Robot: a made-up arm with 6 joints. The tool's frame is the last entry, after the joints.
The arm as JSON. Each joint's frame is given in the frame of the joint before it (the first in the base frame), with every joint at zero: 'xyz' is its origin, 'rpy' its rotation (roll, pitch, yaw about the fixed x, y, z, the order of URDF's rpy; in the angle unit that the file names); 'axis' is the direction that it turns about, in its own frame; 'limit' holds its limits. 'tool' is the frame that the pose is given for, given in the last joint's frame.
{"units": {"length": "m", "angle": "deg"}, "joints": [
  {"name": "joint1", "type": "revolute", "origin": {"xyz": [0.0, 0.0, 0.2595], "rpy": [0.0, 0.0, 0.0]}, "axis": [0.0, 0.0, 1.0], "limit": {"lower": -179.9, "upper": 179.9}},
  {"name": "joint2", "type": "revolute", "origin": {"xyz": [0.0, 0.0, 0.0], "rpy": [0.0, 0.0, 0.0]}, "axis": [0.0, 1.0, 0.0], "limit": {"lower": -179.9, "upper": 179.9}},
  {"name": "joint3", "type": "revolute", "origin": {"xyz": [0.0, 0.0, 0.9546], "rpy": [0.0, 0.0, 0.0]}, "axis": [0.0, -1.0, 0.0], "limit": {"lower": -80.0, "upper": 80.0}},
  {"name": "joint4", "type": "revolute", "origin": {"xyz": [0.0, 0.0, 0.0], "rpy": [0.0, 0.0, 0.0]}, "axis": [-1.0, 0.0, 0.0], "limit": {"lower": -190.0, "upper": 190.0}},
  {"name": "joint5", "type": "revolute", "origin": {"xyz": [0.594, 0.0, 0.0], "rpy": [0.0, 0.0, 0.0]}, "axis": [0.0, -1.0, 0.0], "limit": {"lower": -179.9, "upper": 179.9}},
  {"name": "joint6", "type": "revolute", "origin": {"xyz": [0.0, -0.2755, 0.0], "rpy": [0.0, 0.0, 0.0]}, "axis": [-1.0, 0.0, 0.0], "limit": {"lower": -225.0, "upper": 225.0}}
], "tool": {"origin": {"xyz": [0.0, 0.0, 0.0], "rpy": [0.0, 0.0, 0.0]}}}
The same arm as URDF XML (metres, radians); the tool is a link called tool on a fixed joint. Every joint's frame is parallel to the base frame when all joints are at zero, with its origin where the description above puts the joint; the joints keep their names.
<robot name="arm">
  <joint name="joint1" type="revolute">
    <parent link="base_link"/>
    <child link="link1"/>
    <origin xyz="0 0 0.2595"/>
    <axis xyz="0 0 1"/>
    <limit lower="-3.1398" upper="3.1398"/>
  </joint>
  <joint name="joint2" type="revolute">
    <parent link="link1"/>
    <child link="link2"/>
    <origin xyz="0 0 0"/>
    <axis xyz="0 1 0"/>
    <limit lower="-3.1398" upper="3.1398"/>
  </joint>
  <joint name="joint3" type="revolute">
    <parent link="link2"/>
    <child link="link3"/>
    <origin xyz="0 0 0.9546"/>
    <axis xyz="0 -1 0"/>
    <limit lower="-1.3963" upper="1.3963"/>
  </joint>
  <joint name="joint4" type="revolute">
    <parent link="link3"/>
    <child link="link4"/>
    <origin xyz="0 0 0"/>
    <axis xyz="-1 0 0"/>
    <limit lower="-3.3161" upper="3.3161"/>
  </joint>
  <joint name="joint5" type="revolute">
    <parent link="link4"/>
    <child link="link5"/>
    <origin xyz="0.594 0 0"/>
    <axis xyz="0 -1 0"/>
    <limit lower="-3.1398" upper="3.1398"/>
  </joint>
  <joint name="joint6" type="revolute">
    <parent link="link5"/>
    <child link="link6"/>
    <origin xyz="0 -0.2755 0"/>
    <axis xyz="-1 0 0"/>
    <limit lower="-3.927" upper="3.927"/>
  </joint>
  <joint name="tool_fixed" type="fixed">
    <parent link="link6"/>
    <child link="tool"/>
    <origin xyz="0 0 0"/>
  </joint>
  <link name="base_link"/>
  <link name="link1"/>
  <link name="link2"/>
  <link name="link3"/>
  <link name="link4"/>
  <link name="link5"/>
  <link name="link6"/>
  <link name="tool"/>
</robot>

